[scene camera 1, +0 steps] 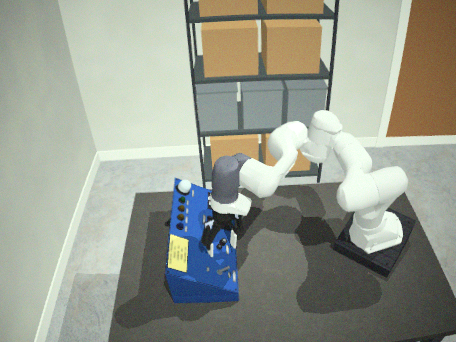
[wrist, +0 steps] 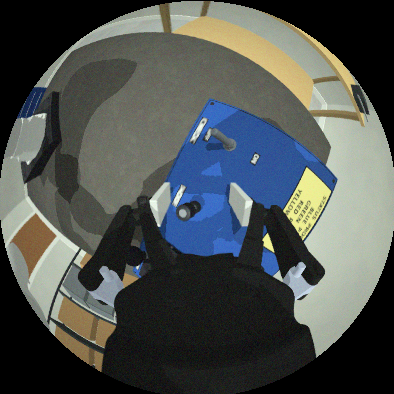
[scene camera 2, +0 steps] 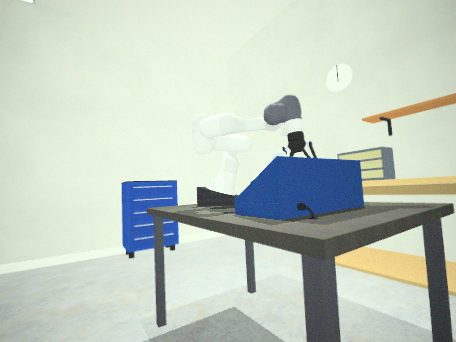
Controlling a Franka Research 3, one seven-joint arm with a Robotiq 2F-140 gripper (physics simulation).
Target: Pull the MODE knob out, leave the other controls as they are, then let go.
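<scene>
The blue control panel (scene camera 1: 200,262) (scene camera 2: 320,185) (wrist: 280,175) has a sloping face. The black MODE knob (scene camera 1: 221,244) (wrist: 187,211) stands out from that face beside a white label. My gripper (scene camera 1: 222,245) (scene camera 2: 303,153) (wrist: 199,191) is partly open, with its pads on either side of the knob. In the wrist view the knob lies nearer the left pad, with a gap on both sides. In scene camera 2 the panel hides the fingertips. A grey toggle lever (scene camera 1: 223,270) (wrist: 222,139) tilts toward its white labels, away from the ON label (wrist: 255,158).
The panel stands on the dark table (scene camera 1: 280,310) (scene camera 2: 240,227). A yellow status label (scene camera 1: 178,253) (wrist: 306,202), a row of dark lamps and a white dome (scene camera 1: 184,186) are on its face. A black lever (scene camera 2: 306,208) sticks out at the back. A shelf rack (scene camera 1: 333,55) stands behind the table.
</scene>
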